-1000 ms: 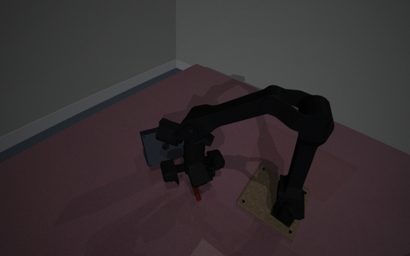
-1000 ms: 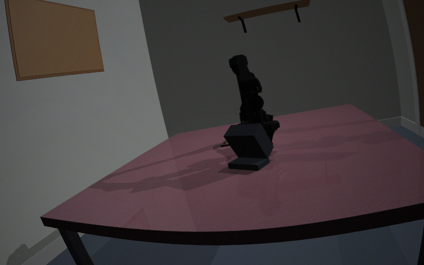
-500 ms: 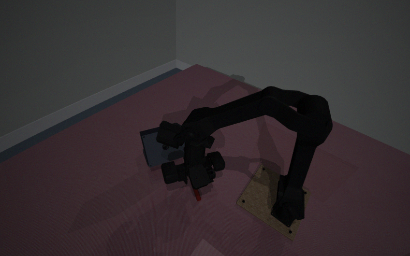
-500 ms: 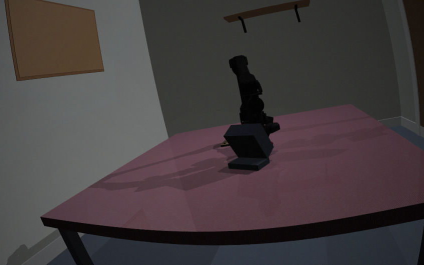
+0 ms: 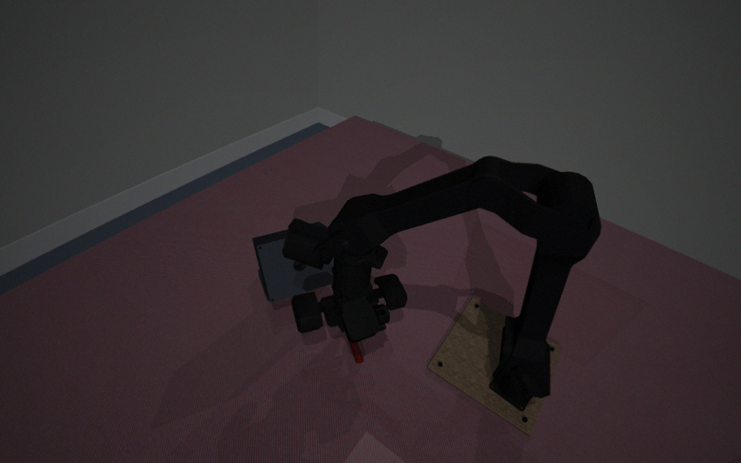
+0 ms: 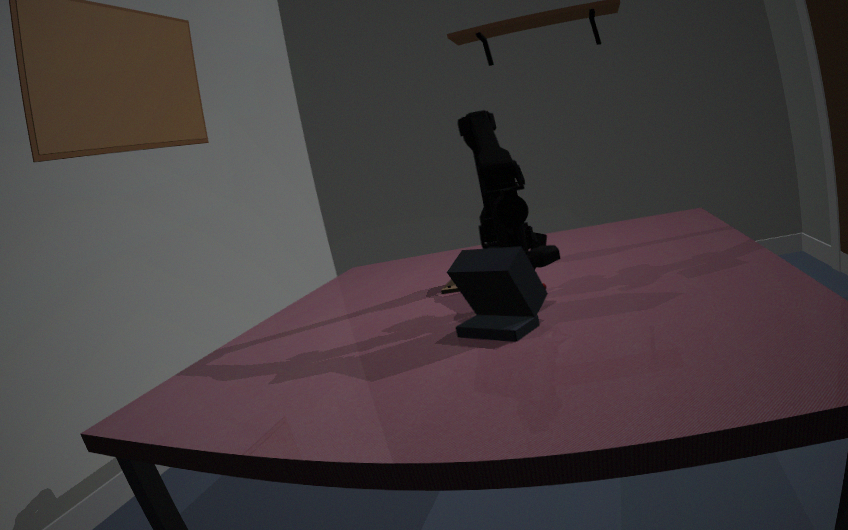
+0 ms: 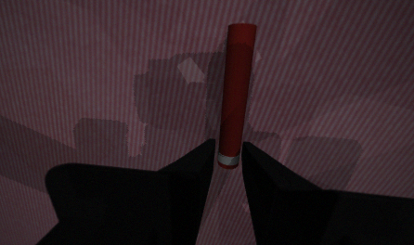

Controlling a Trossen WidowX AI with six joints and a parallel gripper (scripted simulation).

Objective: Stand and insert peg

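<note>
Now: gripper tip 1 cm to the right of the peg and 1 cm past it. The rest, counted from my gripper tip: sloped panel 14 cm ahead, 7 cm above; then flat foot 16 cm ahead, 1 cm to the right.
</note>
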